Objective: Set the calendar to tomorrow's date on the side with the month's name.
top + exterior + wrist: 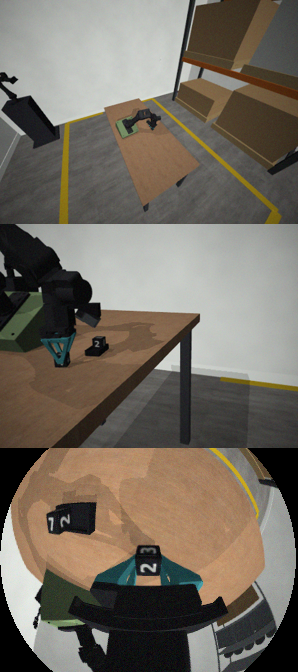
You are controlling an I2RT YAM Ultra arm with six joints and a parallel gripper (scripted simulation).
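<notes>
Right now the black cube is right at my hand. Also, from my hand: black tray 13 cm to the left, 3 cm ahead, 1 cm below.
</notes>
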